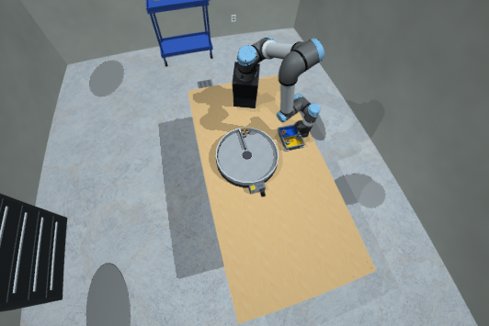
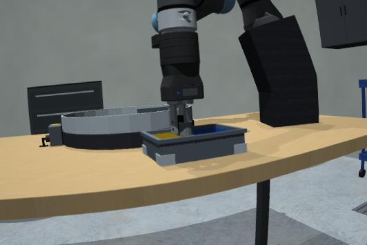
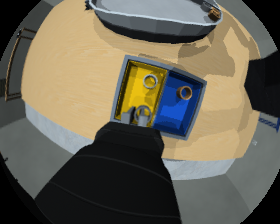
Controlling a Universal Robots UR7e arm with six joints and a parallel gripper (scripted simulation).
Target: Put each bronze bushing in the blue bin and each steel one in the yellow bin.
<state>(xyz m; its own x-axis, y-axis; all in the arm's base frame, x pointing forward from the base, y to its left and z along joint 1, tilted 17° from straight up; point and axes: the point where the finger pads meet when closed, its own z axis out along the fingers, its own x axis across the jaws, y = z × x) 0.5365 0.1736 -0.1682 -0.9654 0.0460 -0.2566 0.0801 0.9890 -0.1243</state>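
The grey two-part tray lies 4 cm behind my hand, 3 cm to the right of it and 5 cm below it. Round my hand: round grey turntable (3 cm behind, 40 cm to the right, 2 cm below).
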